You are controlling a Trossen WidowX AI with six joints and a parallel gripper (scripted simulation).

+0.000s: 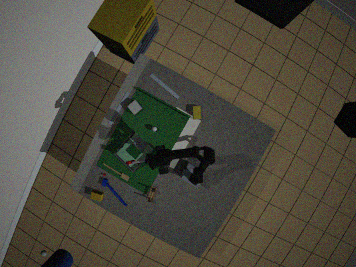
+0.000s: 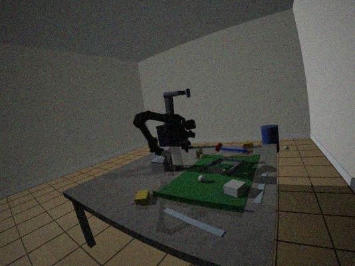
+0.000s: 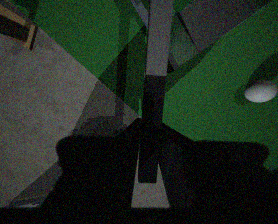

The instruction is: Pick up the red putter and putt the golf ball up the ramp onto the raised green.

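Now: the red putter 8 cm ahead of my gripper tip, 9 cm to the left of it and 1 cm above it. Round my gripper tip: pale block: 41 cm ahead, 15 cm to the right, 12 cm below; then white golf ball: 18 cm ahead, 12 cm to the right, 12 cm below; then green mat: 20 cm ahead, 3 cm to the left, 14 cm below.
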